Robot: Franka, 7 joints.
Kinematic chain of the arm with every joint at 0, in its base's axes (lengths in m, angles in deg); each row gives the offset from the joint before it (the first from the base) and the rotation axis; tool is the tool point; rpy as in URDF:
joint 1: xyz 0 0 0.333 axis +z
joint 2: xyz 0 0 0 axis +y
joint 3: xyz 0 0 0.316 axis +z
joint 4: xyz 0.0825 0 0 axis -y
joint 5: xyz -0.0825 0 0.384 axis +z
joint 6: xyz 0 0 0 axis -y
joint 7: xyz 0.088 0 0 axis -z
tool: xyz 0 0 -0.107 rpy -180 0 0
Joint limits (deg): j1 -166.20..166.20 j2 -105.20..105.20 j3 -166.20..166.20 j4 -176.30..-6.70 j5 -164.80..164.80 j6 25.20..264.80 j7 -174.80..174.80
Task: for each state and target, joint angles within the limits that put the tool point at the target. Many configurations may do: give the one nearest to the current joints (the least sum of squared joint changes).
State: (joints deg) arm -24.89 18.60 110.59 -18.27 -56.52 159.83 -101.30
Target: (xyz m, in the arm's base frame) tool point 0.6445 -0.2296 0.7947
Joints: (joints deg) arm -18.38 60.63 110.74 -6.70 -54.36 177.58 -101.30
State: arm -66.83 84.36 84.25 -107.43 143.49 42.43 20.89
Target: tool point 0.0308 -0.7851 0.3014
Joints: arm -114.02 92.13 80.06 -59.64 155.76 66.44 20.89
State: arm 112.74 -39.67 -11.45 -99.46 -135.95 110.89 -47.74
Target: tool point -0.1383 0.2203 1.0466
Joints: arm 120.05 -29.40 4.96 -84.45 -139.26 113.94 -47.74
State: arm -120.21 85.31 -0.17 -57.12 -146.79 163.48 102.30
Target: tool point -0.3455 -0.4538 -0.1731
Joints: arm -125.67 86.57 -5.30 -67.10 -148.19 168.20 102.30
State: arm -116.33 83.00 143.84 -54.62 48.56 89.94 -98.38
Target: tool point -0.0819 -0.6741 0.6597
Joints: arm -116.86 96.49 139.31 -53.45 47.43 85.94 -98.38
